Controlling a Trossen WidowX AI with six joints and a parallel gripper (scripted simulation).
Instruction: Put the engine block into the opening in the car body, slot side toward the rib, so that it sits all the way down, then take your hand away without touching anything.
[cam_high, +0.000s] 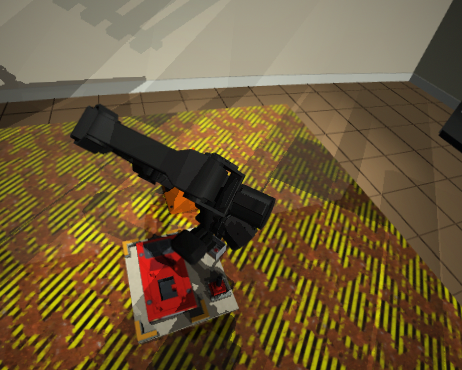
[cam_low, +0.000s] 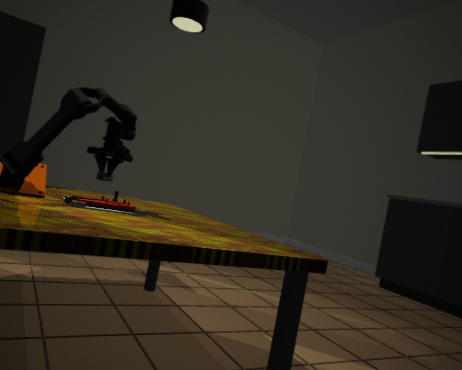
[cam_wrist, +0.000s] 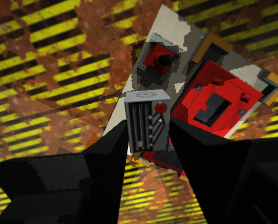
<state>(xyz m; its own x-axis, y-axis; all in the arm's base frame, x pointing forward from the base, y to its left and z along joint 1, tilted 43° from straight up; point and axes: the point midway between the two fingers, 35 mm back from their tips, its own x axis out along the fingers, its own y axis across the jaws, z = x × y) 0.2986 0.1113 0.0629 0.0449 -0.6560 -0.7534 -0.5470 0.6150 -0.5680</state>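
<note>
Right now my gripper tip is 100 mm to the left of the pale base plate and 100 mm above it. Round my gripper tip: engine block (10 mm below).
</note>
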